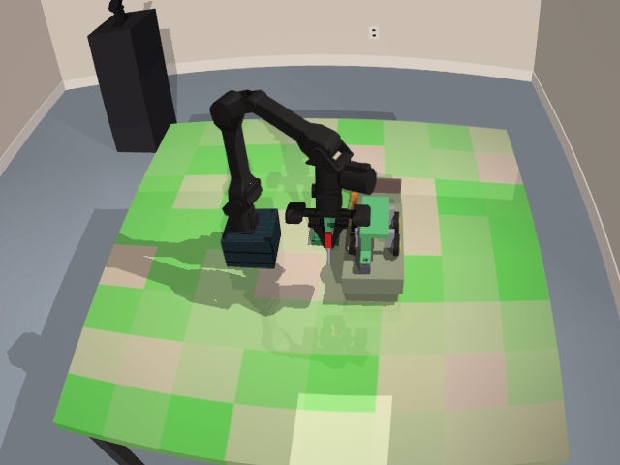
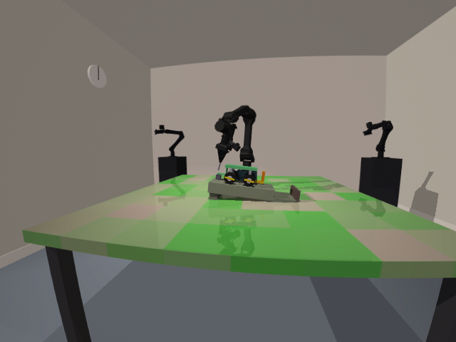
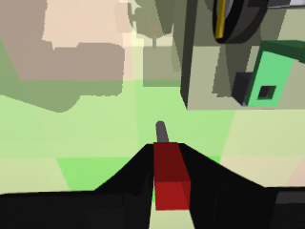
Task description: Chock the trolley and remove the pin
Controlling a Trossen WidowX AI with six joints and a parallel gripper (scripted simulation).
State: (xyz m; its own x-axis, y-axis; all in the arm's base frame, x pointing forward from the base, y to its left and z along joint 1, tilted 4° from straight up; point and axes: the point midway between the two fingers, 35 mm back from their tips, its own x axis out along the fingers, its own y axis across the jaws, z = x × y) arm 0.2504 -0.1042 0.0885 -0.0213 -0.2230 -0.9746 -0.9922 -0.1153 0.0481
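Right now my gripper tip is 220 mm to the right of the green tray, 180 mm above it and 60 mm past it. The rest, counted from my gripper tip: red-headed stop pin: right at my gripper tip; trolley: 130 mm to the left, 90 mm ahead, 60 mm below; grey ramp: 140 mm to the left, 120 mm below, 90 mm ahead.
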